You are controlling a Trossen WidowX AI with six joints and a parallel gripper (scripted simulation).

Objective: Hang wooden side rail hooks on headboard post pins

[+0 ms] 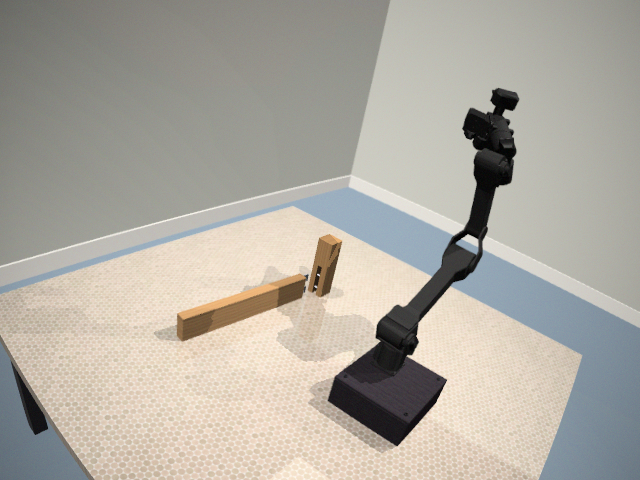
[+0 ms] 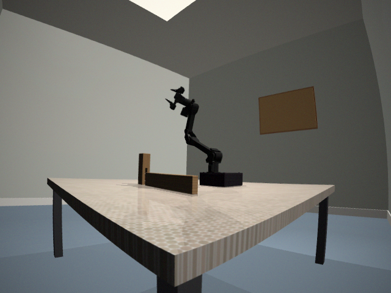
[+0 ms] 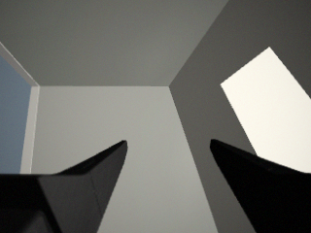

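Right now my gripper tip is 290 mm short of the headboard post, 160 mm to the right of it and 590 mm above it.
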